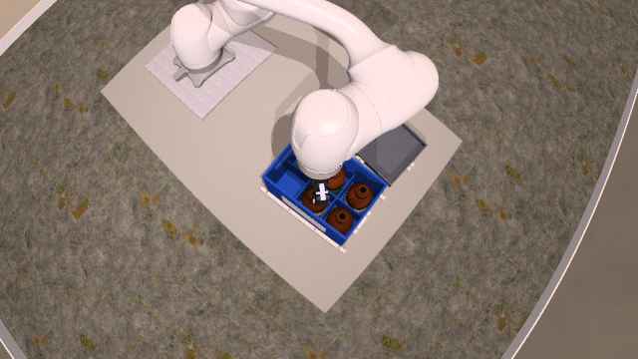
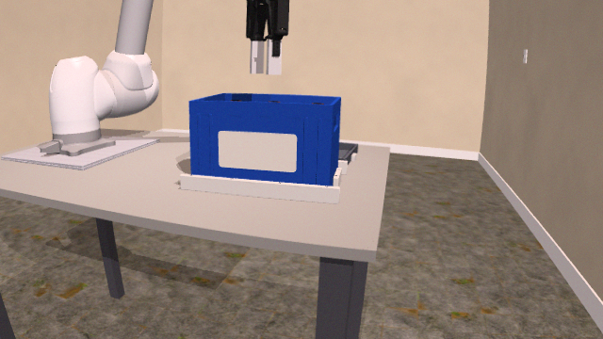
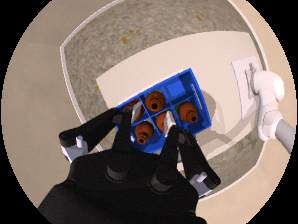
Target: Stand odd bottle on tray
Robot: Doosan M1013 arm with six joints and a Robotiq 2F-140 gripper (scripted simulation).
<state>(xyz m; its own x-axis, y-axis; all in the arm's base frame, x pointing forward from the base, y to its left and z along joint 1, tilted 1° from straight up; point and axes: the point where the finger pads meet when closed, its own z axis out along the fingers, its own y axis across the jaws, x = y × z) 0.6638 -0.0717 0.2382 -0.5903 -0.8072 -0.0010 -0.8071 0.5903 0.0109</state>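
Now: the crate 170 mm below my hand, 40 mm to the left of it and 10 mm behind it. Round my hand: bottle 170 mm below, 90 mm ahead, 10 mm to the left; dark grey tray 300 mm to the left, 240 mm below, 10 mm behind.
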